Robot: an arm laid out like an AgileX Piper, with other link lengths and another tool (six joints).
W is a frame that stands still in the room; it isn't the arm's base.
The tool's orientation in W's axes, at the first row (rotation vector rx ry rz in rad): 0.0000 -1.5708 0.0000
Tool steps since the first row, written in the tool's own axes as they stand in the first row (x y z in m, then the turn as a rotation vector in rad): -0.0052 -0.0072 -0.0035 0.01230 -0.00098 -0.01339; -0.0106 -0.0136 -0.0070 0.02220 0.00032 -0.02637; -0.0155 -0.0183 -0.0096 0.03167 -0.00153 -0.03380; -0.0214 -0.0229 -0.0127 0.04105 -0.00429 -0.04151; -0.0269 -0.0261 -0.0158 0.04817 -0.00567 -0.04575; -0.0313 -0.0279 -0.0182 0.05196 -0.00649 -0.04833; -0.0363 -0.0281 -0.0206 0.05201 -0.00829 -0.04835; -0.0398 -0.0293 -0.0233 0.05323 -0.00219 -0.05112; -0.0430 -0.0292 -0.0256 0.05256 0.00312 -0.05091; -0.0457 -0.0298 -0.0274 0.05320 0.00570 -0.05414
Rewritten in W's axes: 0.0035 -0.0072 -0.0052 0.01339 -0.00098 0.01230; 0.0070 -0.0136 -0.0106 0.02637 0.00032 0.02220; 0.0096 -0.0183 -0.0155 0.03380 -0.00153 0.03167; 0.0127 -0.0229 -0.0214 0.04151 -0.00429 0.04105; 0.0158 -0.0261 -0.0269 0.04575 -0.00567 0.04817; 0.0182 -0.0279 -0.0313 0.04833 -0.00649 0.05196; 0.0206 -0.0281 -0.0363 0.04835 -0.00829 0.05201; 0.0233 -0.0293 -0.0398 0.05112 -0.00219 0.05323; 0.0256 -0.0292 -0.0430 0.05091 0.00312 0.05256; 0.0274 -0.0298 -0.0457 0.05414 0.00570 0.05320
